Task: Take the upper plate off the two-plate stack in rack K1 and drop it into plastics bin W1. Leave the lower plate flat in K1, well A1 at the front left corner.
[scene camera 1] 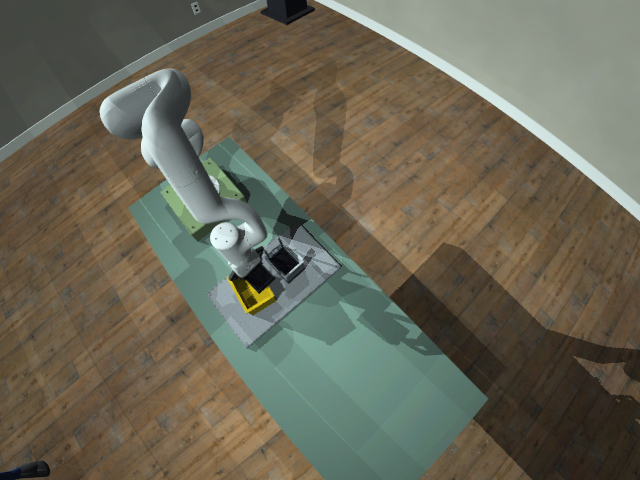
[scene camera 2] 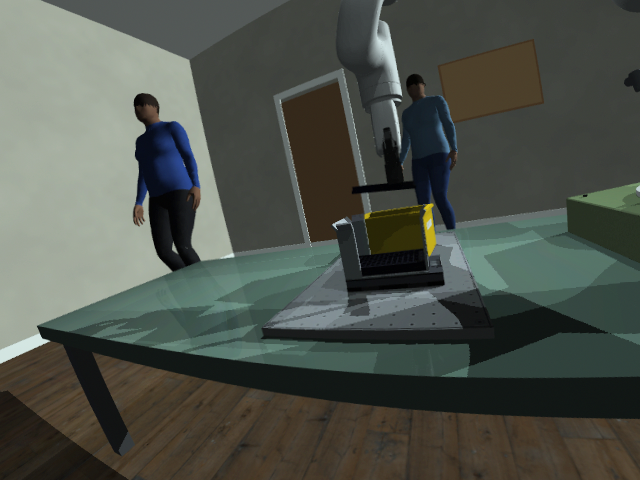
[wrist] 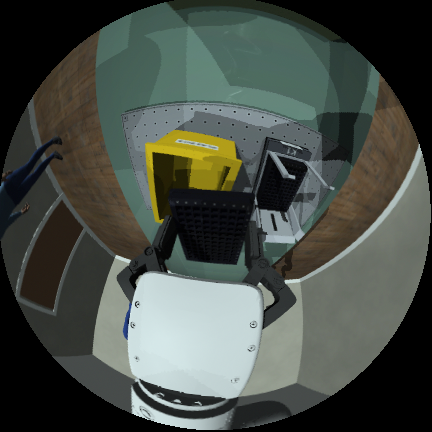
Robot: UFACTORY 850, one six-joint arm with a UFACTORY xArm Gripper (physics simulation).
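Observation:
My gripper (scene camera 1: 254,269) (scene camera 2: 394,178) (wrist: 209,225) is shut on the black upper plate (scene camera 1: 262,280) (scene camera 2: 379,188) (wrist: 212,215), one finger at each long side. The plate is roughly level, raised above the yellow plastics bin W1 (scene camera 1: 260,305) (scene camera 2: 395,232) (wrist: 200,153). In scene camera 2 a gap shows between plate and bin rim. In the wrist view the plate hides part of the bin's opening. The lower black plate (scene camera 1: 283,260) (scene camera 2: 395,260) (wrist: 280,185) lies flat in rack K1 (scene camera 1: 295,272) (scene camera 2: 348,253) (wrist: 287,232), beside the bin. Its well A1 cannot be made out.
Rack K1 has upright light grey guides beside the bin. Bin and rack stand on a grey perforated board (scene camera 1: 238,325) (scene camera 2: 382,317) (wrist: 145,125) on the green table (scene camera 1: 361,392) (scene camera 2: 206,304) (wrist: 210,65). The arm's green base block (scene camera 1: 178,206) (scene camera 2: 604,227) stands behind. Two people stand beyond the table.

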